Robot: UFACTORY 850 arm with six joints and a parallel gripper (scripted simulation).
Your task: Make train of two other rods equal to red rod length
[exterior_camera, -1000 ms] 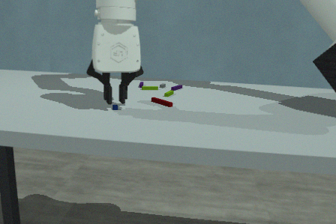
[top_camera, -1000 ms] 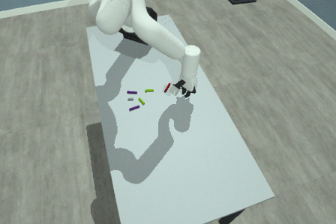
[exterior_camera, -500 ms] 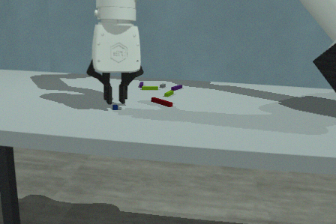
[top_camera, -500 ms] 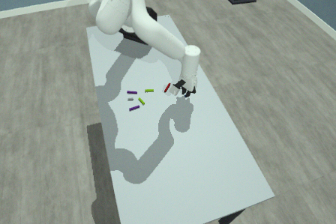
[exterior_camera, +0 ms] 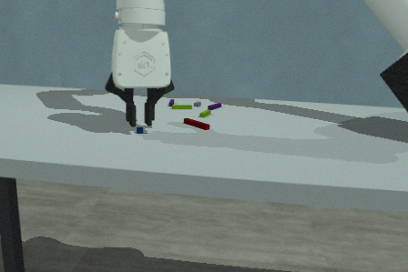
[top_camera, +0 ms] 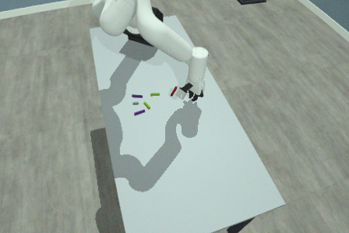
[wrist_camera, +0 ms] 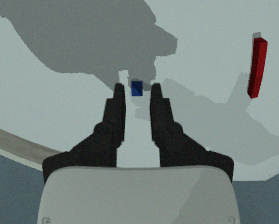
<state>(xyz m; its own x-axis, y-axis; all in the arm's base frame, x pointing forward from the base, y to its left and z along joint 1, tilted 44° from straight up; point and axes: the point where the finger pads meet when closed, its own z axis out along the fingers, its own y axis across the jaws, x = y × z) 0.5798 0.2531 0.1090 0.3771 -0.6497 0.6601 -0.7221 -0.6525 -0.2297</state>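
Now: the blue rod 3 cm below my hand. From my hand the other things lie so: red rod: 10 cm behind, 8 cm to the right, 3 cm below; then grey rod: 7 cm behind, 32 cm to the right, 3 cm below.
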